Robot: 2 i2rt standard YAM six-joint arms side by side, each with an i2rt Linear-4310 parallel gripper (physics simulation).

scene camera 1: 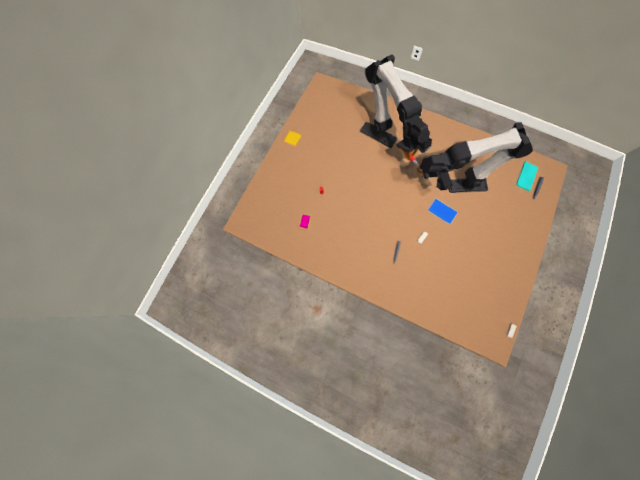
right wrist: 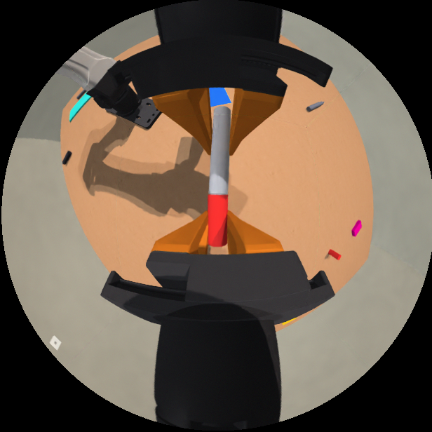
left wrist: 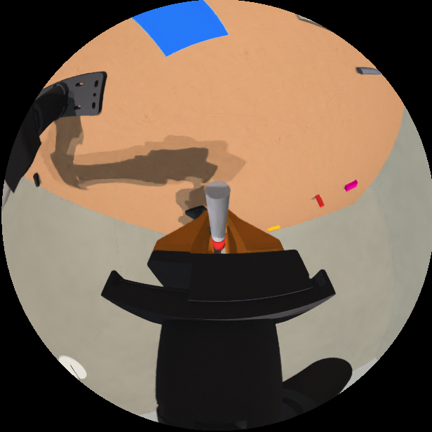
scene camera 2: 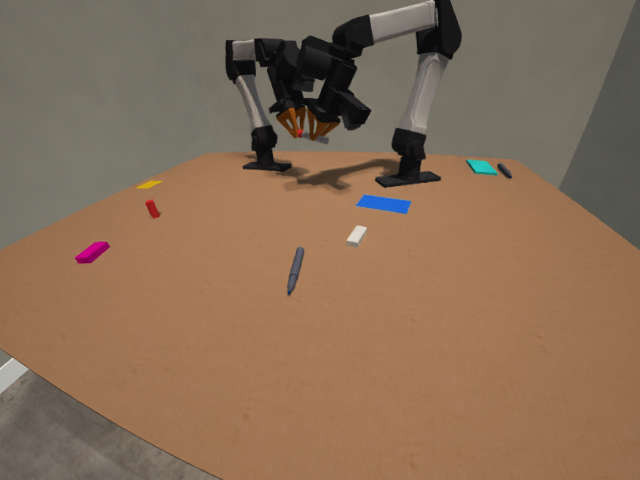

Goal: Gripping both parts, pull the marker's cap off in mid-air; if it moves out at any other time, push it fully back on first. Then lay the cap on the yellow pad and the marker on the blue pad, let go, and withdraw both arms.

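Places are measured from the left arm's base along level axes (x back, y right, z up), in millimetres.
Pixels of known places: left gripper, fingertip midpoint: (scene camera 1: 418, 169) (scene camera 2: 314, 139); right gripper, fingertip midpoint: (scene camera 1: 409, 158) (scene camera 2: 298, 137); left arm's base, link origin: (scene camera 1: 467, 185) (scene camera 2: 408, 180); right arm's base, link origin: (scene camera 1: 378, 135) (scene camera 2: 266, 167).
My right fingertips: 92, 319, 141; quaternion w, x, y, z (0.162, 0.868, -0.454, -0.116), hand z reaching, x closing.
For each thing: its middle in the pictures, then the offset to it from my right fingertips, as dx, dy, dz.
- marker's grey body, body centre: (scene camera 2: 309, 136) -38, -24, +7
- red cap, body centre: (scene camera 2: 298, 133) +2, +0, +10
- yellow pad, body centre: (scene camera 2: 149, 184) (scene camera 1: 292, 138) +253, +583, -141
- blue pad, body centre: (scene camera 2: 383, 203) (scene camera 1: 442, 211) -224, -172, -141
- loose red piece, body centre: (scene camera 2: 152, 209) (scene camera 1: 321, 190) -87, +431, -117
- magenta block, body centre: (scene camera 2: 93, 252) (scene camera 1: 304, 221) -242, +522, -134
- white block, body centre: (scene camera 2: 357, 236) (scene camera 1: 422, 237) -355, -52, -135
- teal block, body centre: (scene camera 2: 480, 166) (scene camera 1: 527, 176) -55, -643, -137
The marker's grey body (scene camera 2: 321, 138) (left wrist: 218, 205) (right wrist: 220, 170) is held in mid-air by my left gripper (scene camera 2: 313, 137) (right wrist: 220, 150), which is shut on it. The red cap (scene camera 2: 299, 133) (left wrist: 218, 245) (right wrist: 217, 230) is on the marker's end, meeting the grey body with no gap visible in the right wrist view. My right gripper (right wrist: 217, 215) is shut on the cap, its fingertips on either side. The yellow pad (scene camera 1: 292, 138) (scene camera 2: 149, 184) (left wrist: 273, 228) lies at the left in scene camera 1. The blue pad (scene camera 1: 443, 211) (scene camera 2: 384, 204) (left wrist: 182, 27) lies in front of the left arm's base.
A loose red piece (scene camera 1: 321, 190) (scene camera 2: 152, 209), a magenta block (scene camera 1: 305, 221) (scene camera 2: 93, 252), a white block (scene camera 1: 422, 237) (scene camera 2: 356, 235) and a dark pen (scene camera 1: 397, 252) (scene camera 2: 295, 270) lie on the table. A teal block (scene camera 1: 527, 176) and another dark pen (scene camera 1: 538, 187) lie beyond the left arm's base.
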